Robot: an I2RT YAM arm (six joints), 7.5 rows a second.
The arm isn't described. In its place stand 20 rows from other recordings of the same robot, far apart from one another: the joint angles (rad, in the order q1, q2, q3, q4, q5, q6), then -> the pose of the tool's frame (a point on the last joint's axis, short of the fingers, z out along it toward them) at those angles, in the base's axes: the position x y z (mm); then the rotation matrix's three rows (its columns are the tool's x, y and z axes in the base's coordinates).
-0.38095 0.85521 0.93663 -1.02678 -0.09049 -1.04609 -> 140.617 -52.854 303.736; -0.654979 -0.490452 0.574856; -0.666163 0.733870 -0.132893; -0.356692 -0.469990 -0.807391
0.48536 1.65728 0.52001 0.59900 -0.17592 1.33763 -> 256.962 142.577 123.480; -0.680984 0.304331 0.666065; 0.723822 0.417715 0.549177; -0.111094 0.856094 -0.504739
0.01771 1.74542 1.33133 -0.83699 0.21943 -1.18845 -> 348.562 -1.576 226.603; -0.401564 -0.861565 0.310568; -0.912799 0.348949 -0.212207; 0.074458 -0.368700 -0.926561
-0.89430 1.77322 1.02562 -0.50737 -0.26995 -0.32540 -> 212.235 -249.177 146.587; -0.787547 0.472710 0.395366; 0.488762 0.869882 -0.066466; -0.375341 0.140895 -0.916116
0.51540 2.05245 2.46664 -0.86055 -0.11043 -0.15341 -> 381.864 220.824 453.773; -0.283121 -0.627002 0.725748; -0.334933 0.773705 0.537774; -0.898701 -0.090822 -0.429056
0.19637 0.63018 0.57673 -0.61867 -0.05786 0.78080 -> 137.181 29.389 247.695; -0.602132 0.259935 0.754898; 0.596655 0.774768 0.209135; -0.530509 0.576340 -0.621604
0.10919 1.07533 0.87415 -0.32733 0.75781 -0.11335 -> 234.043 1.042 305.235; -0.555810 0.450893 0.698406; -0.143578 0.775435 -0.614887; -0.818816 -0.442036 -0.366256
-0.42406 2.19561 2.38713 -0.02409 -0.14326 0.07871 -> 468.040 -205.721 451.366; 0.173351 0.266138 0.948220; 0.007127 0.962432 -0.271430; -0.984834 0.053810 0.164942
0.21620 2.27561 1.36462 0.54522 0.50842 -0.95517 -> 479.155 87.495 120.210; -0.411247 -0.137013 0.901168; -0.820469 0.486359 -0.300475; -0.397122 -0.862950 -0.312429
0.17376 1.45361 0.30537 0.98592 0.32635 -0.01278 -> 248.832 32.090 159.438; -0.161051 0.145802 0.976117; -0.040560 0.987214 -0.154151; -0.986112 -0.064417 -0.153078
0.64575 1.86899 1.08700 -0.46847 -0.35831 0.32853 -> 269.996 219.080 133.894; -0.927776 -0.372336 0.024466; -0.320757 0.829319 0.457542; -0.190650 0.416649 -0.888851
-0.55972 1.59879 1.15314 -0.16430 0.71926 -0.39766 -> 290.011 -209.387 268.202; -0.779441 0.602191 0.172737; 0.144569 0.441182 -0.885696; -0.609567 -0.665376 -0.430934
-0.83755 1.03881 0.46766 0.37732 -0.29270 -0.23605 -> 162.034 -164.534 238.228; -0.247397 0.477284 0.843205; -0.059915 0.861056 -0.504968; -0.967060 -0.175448 -0.184426
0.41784 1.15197 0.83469 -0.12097 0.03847 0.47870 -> 241.241 105.610 288.755; -0.516367 -0.153004 0.842588; 0.274353 0.902495 0.332015; -0.811231 0.402608 -0.424042
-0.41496 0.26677 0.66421 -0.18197 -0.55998 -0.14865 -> 71.472 -10.823 355.519; 0.213242 -0.102824 0.971574; -0.231061 0.960927 0.152411; -0.949283 -0.256993 0.181151
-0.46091 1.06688 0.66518 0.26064 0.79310 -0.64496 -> 203.204 -129.229 290.203; -0.668070 0.678595 0.305273; -0.139195 0.289045 -0.947142; -0.730964 -0.675249 -0.098645
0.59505 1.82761 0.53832 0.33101 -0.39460 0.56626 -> 219.395 165.034 62.719; -0.947619 -0.227664 0.224024; -0.043396 0.786651 0.615871; -0.316440 0.573890 -0.755325
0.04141 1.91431 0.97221 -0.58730 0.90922 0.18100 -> 306.393 -15.418 103.420; -0.980684 0.186779 0.058067; 0.070055 0.612583 -0.787296; -0.182622 -0.768021 -0.613835
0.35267 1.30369 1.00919 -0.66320 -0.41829 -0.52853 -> 242.273 104.580 267.315; -0.393038 -0.849011 0.353131; -0.635669 0.528365 0.562810; -0.664414 -0.003269 -0.747358
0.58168 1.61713 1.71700 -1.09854 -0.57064 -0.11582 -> 262.079 195.352 373.943; -0.616105 -0.783181 0.083917; -0.521526 0.485452 0.701674; -0.590276 0.388540 -0.707539
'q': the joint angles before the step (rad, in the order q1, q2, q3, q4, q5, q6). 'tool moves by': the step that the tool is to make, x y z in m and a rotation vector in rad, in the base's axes. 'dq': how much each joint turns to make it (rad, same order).
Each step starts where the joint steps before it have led.
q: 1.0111, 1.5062, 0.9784, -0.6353, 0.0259, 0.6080
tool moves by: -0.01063, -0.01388, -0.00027, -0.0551, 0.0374, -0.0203
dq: 0.0070, -0.0438, -0.0297, -0.0814, 0.0075, 0.0264
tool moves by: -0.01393, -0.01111, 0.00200, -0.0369, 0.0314, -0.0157
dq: 0.0244, -0.0499, -0.0276, -0.0715, 0.0049, 0.0406
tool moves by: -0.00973, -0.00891, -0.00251, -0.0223, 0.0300, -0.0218
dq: 0.0156, -0.0341, -0.0336, -0.0362, -0.0043, 0.0400
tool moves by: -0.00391, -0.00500, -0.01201, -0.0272, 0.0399, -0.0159
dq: 0.0015, 0.0059, -0.0401, 0.0022, -0.0168, 0.0219
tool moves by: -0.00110, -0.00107, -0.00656, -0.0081, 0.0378, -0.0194
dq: -0.0019, 0.0131, -0.0144, 0.0019, -0.0250, 0.0228
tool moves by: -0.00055, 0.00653, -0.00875, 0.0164, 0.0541, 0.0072
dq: 0.0073, 0.0398, -0.0031, 0.0312, -0.0543, 0.0100
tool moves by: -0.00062, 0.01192, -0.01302, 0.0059, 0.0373, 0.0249
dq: 0.0202, 0.0677, 0.0046, 0.0507, -0.0359, 0.0013
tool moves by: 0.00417, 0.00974, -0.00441, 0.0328, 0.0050, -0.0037
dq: 0.0008, 0.0387, 0.0147, 0.0516, -0.0186, 0.0079
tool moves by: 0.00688, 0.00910, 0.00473, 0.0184, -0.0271, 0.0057
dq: -0.0051, 0.0240, 0.0420, 0.0095, 0.0128, -0.0138
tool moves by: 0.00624, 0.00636, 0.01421, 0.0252, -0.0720, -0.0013
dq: -0.0027, -0.0111, 0.0447, -0.0007, 0.0497, -0.0139
